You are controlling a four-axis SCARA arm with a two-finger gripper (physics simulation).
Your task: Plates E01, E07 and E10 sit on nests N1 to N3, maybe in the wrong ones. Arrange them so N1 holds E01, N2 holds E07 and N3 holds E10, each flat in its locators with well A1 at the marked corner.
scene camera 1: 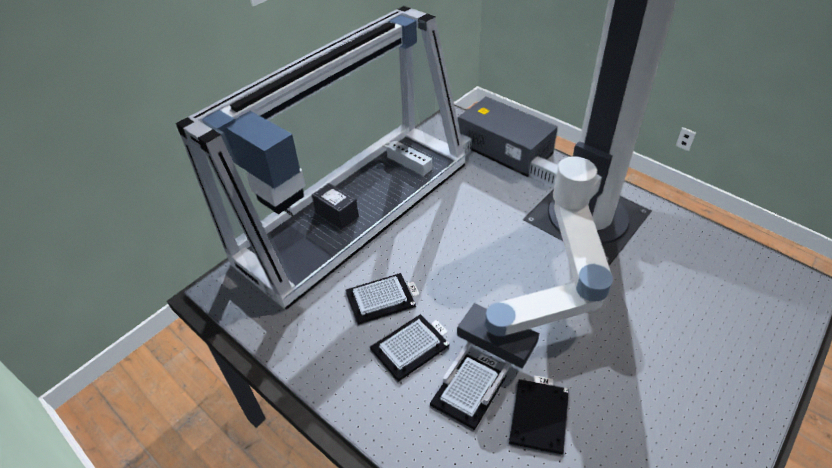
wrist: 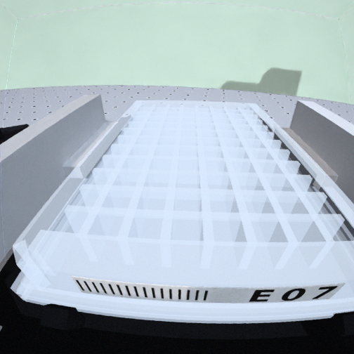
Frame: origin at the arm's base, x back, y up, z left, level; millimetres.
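Seen in the pictures: gripper, fingertip midpoint: (scene camera 1: 464, 391).
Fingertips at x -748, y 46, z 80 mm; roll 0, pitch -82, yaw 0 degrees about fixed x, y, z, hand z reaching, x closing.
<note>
A point is followed by its place in that frame.
My gripper (scene camera 1: 470, 385) {z 80, x -748, y 46 mm} (wrist: 197, 113) is shut on plate E07 (scene camera 1: 468, 386) {z 77, x -729, y 42 mm} (wrist: 200, 260), a pale well plate gripped by its long sides. It is level and low over the black OUT nest (scene camera 1: 456, 414) {z 95, x -797, y 25 mm} (wrist: 175, 337), lined up with it; whether it touches the nest floor is hard to tell. Nest N1 (scene camera 1: 539, 416) {z 246, x -679, y 24 mm}, at the right, is bare. A plate (scene camera 1: 410, 344) {z -107, x -726, y 37 mm} sits flat on the middle nest (scene camera 1: 386, 360) {z -128, x -794, y 25 mm}, which looks like N2. Another plate (scene camera 1: 379, 295) {z -277, x -659, y 32 mm} sits flat on the far left nest (scene camera 1: 386, 311) {z -230, x -683, y 25 mm}, its tag hard to read. These two plates' labels and A1 corners are unreadable.
A gantry frame (scene camera 1: 325, 69) {z -623, x -452, y 500 mm} with a blue head (scene camera 1: 261, 148) {z -478, x -776, y 500 mm} stands at the back left. A dark block (scene camera 1: 335, 206) {z -541, x -555, y 132 mm} and a white strip (scene camera 1: 410, 157) {z -544, x -222, y 107 mm} sit inside it. A grey box (scene camera 1: 506, 136) {z -353, x 44, y 128 mm} stands by the arm's column (scene camera 1: 625, 104) {z 43, x -62, y 467 mm}. N1 lies close to the right of the OUT nest.
</note>
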